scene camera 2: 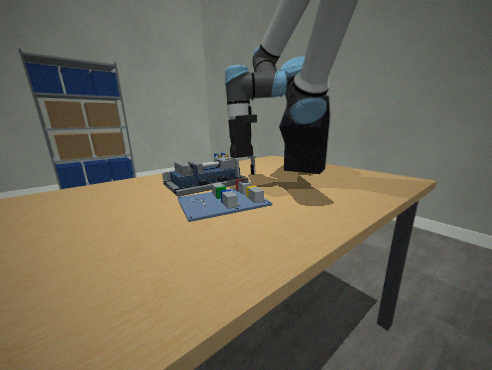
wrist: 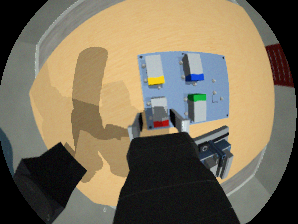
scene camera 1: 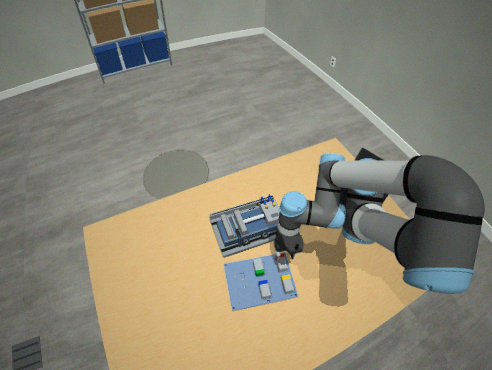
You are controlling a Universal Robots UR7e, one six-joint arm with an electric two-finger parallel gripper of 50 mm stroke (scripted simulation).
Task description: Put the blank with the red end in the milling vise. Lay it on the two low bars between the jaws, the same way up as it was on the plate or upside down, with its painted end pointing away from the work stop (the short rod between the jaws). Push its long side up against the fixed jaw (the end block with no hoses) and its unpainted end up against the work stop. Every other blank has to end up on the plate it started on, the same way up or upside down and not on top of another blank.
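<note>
You can see a milling vise here, plus the gripper, and the wrist view has the gripper in it too.
</note>
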